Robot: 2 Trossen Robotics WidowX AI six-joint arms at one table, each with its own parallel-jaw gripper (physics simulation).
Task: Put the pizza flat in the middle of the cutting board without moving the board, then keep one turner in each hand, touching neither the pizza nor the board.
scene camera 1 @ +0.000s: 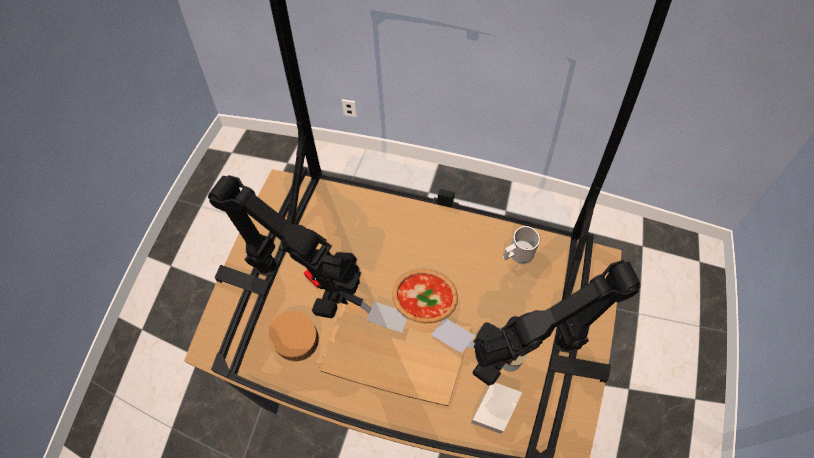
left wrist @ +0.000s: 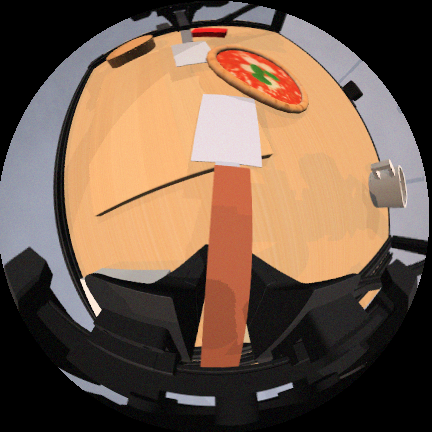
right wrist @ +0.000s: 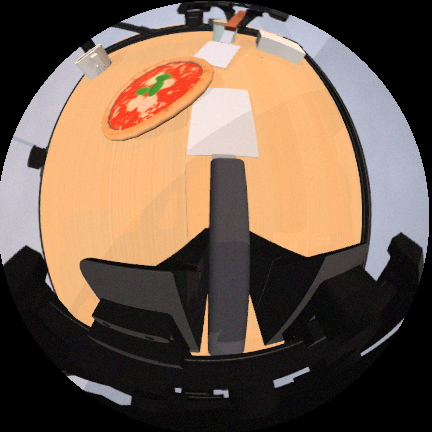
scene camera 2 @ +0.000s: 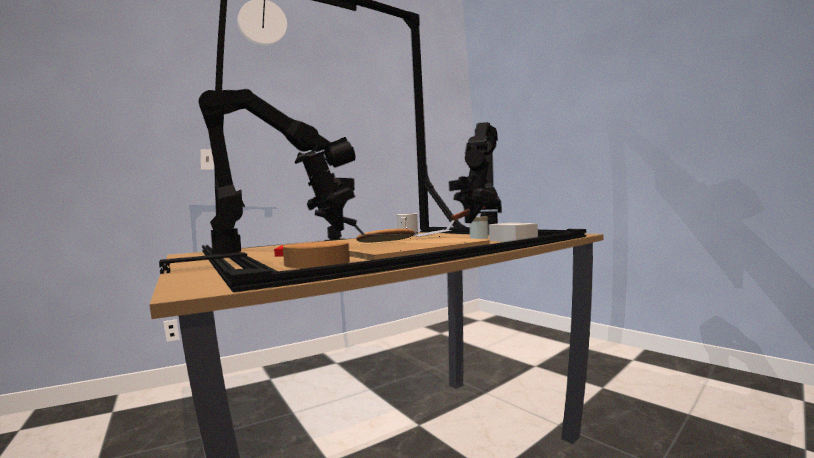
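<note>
The pizza (scene camera 1: 425, 295) (scene camera 2: 385, 233) (left wrist: 257, 77) (right wrist: 157, 97) is topping side up at the back edge of the cutting board (scene camera 1: 398, 375) (left wrist: 150, 135). In scene camera 2 its dark underside shows, its near side slightly raised. My left gripper (scene camera 1: 479, 345) (left wrist: 222, 250) is shut on the orange-handled turner (scene camera 1: 453, 336) (left wrist: 230, 215) (right wrist: 217, 53). My right gripper (scene camera 1: 344, 296) (right wrist: 222, 232) is shut on the black-handled turner (scene camera 1: 387, 317) (right wrist: 228, 210) (left wrist: 191, 54). Both blades are over the board's back part, close in front of the pizza; contact is unclear.
A grey mug (scene camera 1: 524, 244) stands at the back right. A round wooden block (scene camera 1: 293, 334) is left of the board, a red block (scene camera 1: 311, 277) beneath the right arm. A jar (scene camera 2: 479, 227) and a white box (scene camera 1: 498, 407) stand right of the board. Black frame rails border the table.
</note>
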